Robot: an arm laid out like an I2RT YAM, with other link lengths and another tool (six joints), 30 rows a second.
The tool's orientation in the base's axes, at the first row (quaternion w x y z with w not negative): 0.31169 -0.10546 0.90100 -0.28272
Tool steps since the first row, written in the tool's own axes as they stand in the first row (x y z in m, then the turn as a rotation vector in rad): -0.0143 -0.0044 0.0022 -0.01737 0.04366 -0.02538; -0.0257 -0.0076 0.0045 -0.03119 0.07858 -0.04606; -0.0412 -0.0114 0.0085 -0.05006 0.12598 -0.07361; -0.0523 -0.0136 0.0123 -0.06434 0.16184 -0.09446
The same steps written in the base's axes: 0.0126 0.0007 0.0083 -0.00276 0.05333 0.00000; 0.0230 0.0012 0.0144 -0.00526 0.09613 0.00021; 0.0377 0.0020 0.0218 -0.00825 0.15404 0.00021; 0.0488 0.0026 0.0261 -0.01051 0.19785 0.00022
